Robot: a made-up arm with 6 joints. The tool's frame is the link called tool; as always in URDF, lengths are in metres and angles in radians. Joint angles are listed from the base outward. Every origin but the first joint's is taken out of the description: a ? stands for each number. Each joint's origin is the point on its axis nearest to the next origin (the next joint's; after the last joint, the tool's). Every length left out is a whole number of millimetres.
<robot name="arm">
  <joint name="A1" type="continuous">
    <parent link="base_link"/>
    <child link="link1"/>
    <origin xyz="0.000 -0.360 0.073" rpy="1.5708 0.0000 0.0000"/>
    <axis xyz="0 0 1"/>
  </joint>
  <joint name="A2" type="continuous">
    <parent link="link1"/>
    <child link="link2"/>
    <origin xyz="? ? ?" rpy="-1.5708 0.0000 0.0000"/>
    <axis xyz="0 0 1"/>
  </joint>
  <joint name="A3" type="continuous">
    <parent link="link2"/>
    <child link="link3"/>
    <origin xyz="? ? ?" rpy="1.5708 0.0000 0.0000"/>
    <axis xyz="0 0 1"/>
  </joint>
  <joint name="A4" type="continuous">
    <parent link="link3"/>
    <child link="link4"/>
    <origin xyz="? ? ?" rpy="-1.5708 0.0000 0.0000"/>
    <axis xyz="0 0 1"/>
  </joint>
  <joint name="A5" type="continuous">
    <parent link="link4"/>
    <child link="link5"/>
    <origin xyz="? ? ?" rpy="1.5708 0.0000 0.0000"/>
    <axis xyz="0 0 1"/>
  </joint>
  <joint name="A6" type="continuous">
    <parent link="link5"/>
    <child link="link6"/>
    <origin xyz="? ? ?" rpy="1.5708 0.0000 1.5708"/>
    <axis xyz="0 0 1"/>
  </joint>
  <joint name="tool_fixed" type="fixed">
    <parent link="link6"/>
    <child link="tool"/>
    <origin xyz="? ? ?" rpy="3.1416 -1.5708 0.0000"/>
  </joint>
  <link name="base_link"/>
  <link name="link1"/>
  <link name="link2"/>
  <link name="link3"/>
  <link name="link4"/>
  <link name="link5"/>
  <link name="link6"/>
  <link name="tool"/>
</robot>
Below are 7 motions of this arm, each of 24 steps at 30 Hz.
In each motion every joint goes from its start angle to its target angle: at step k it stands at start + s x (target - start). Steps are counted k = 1, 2, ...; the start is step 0. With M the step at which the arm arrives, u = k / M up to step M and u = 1 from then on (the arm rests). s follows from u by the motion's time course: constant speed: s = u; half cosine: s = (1 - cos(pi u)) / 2; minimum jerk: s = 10 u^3 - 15 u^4 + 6 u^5.
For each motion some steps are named. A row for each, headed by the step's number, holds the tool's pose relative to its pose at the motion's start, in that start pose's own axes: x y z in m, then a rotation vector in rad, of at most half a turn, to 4 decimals.
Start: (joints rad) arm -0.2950 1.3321 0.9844 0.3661 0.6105 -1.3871
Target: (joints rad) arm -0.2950 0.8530 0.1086 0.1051 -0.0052 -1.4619
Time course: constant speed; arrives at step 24
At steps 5, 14, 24:
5: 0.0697 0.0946 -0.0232 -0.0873 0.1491 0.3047
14: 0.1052 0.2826 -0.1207 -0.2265 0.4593 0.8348
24: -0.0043 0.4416 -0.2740 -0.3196 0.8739 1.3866

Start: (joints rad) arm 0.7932 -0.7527 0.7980 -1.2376 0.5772 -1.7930
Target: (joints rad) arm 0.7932 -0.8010 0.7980 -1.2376 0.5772 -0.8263
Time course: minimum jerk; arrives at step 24
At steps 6, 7, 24:
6: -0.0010 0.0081 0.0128 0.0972 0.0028 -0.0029
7: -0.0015 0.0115 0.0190 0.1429 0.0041 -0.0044
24: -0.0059 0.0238 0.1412 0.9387 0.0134 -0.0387

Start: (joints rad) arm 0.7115 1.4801 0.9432 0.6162 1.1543 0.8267
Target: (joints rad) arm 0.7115 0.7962 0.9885 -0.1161 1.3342 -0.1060
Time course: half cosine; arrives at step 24
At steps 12, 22, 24:
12: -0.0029 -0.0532 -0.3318 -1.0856 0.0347 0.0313
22: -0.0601 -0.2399 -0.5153 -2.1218 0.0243 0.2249
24: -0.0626 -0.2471 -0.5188 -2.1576 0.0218 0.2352

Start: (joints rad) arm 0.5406 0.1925 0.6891 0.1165 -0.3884 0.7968
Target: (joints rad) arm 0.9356 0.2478 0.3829 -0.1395 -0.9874 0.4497
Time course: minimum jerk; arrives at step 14
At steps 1, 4, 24:
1: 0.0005 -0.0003 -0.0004 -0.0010 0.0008 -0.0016
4: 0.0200 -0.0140 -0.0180 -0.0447 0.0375 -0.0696
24: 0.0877 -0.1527 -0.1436 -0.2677 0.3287 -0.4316

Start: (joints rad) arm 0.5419 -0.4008 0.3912 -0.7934 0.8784 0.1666
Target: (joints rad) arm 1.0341 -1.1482 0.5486 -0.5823 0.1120 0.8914
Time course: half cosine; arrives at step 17
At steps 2, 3, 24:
2: 0.0092 -0.0061 0.0027 0.0181 0.0050 -0.0226
3: 0.0205 -0.0140 0.0060 0.0406 0.0105 -0.0506
24: 0.2174 -0.3764 0.1020 0.6678 -0.0530 -0.7734

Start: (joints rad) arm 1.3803 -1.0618 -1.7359 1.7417 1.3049 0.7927
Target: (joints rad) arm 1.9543 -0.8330 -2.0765 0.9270 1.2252 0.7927
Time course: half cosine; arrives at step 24
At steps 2, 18, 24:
2: 0.0026 -0.0010 -0.0025 -0.0054 0.0021 -0.0069
18: 0.1100 -0.0918 -0.1972 -0.3641 0.2138 -0.3064
24: 0.1150 -0.1169 -0.2437 -0.4470 0.2674 -0.3409

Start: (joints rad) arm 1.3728 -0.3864 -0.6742 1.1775 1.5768 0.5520
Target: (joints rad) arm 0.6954 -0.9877 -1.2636 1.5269 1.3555 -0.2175
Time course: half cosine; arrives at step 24
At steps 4, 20, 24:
4: 0.0219 -0.0272 -0.0041 -0.0705 -0.0107 -0.0861
20: 0.0059 -0.3190 0.0467 -0.9057 -0.0012 -1.1316
24: -0.0109 -0.3246 0.0523 -0.9638 0.0070 -1.2052

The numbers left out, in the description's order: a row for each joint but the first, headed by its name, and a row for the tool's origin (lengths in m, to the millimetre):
A2: -0.074 0.220 0.000
A3: -0.033 0.016 0.000
A4: 0.217 0.093 0.000
A5: -0.090 0.062 0.000
A6: 0.180 0.389 0.000
tool: -0.091 -0.117 0.000

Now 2 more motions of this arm.
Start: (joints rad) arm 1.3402 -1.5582 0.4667 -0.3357 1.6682 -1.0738
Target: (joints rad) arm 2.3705 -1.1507 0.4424 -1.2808 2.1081 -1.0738
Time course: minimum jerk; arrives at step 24
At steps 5, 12, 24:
5: -0.0003 0.0024 -0.0122 -0.0743 0.0501 -0.0306
12: 0.0065 0.0370 -0.1075 -0.5984 0.3529 -0.1356
24: -0.0062 0.0835 -0.2853 -1.1766 0.6394 -0.0160

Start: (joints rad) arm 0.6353 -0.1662 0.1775 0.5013 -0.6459 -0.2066
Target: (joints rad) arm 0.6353 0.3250 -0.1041 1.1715 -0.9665 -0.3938
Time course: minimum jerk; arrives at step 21
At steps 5, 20, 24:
5: 0.0030 0.0278 -0.0130 -0.0665 0.0263 0.1032
20: -0.0907 0.2320 -0.2000 -0.8518 0.1550 1.0795
24: -0.0908 0.2321 -0.2002 -0.8527 0.1550 1.0806

